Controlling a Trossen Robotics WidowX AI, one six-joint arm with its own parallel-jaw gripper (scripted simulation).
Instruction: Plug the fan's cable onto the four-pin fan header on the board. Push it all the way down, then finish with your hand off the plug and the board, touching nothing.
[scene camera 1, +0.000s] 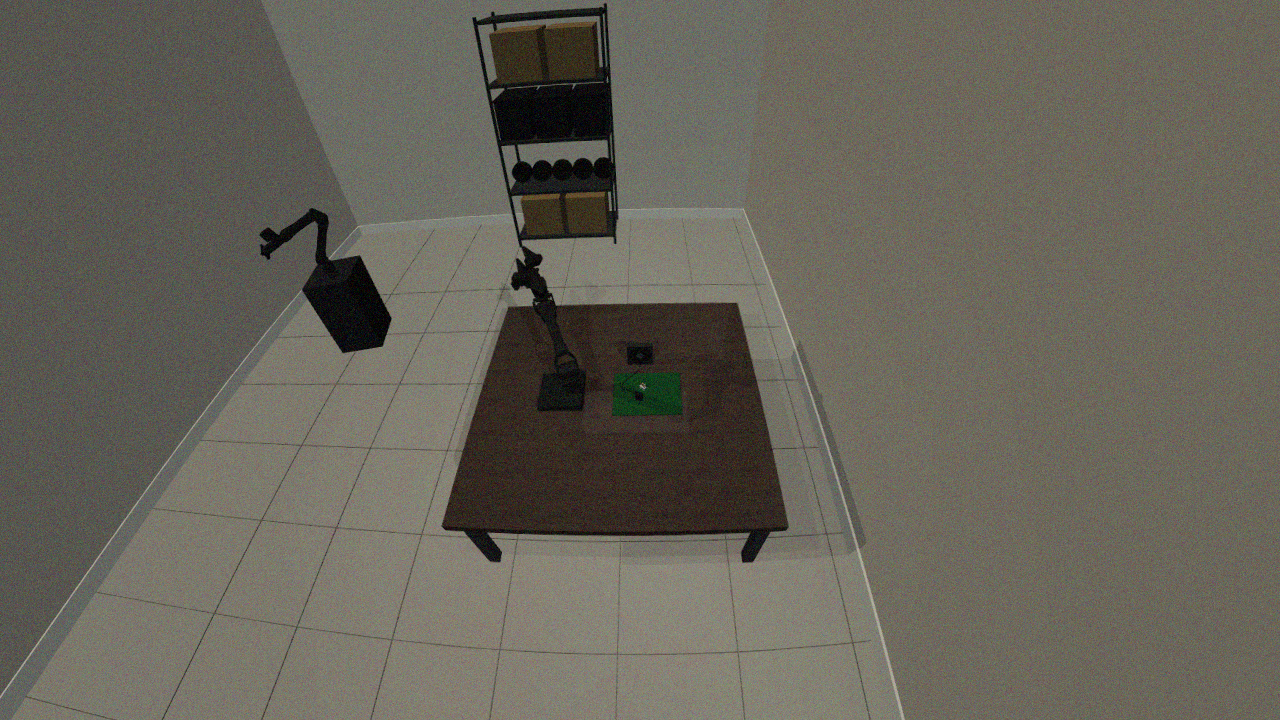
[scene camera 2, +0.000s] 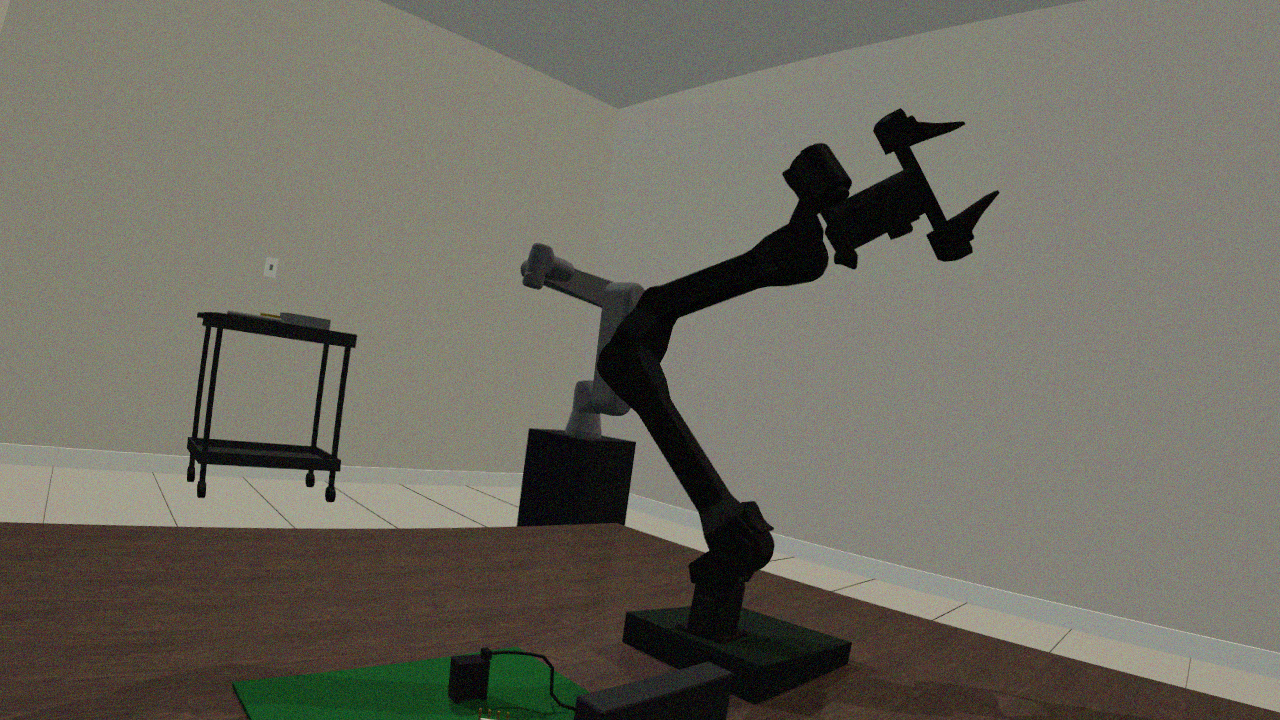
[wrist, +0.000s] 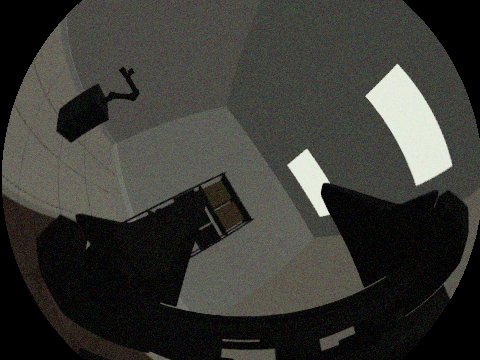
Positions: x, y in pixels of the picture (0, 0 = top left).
Scene:
The gripper shows in scene camera 1 (519, 252), in scene camera 2 and in the wrist view. One and the same spot on the gripper: (wrist: 381, 236) is (scene camera 2: 920, 141).

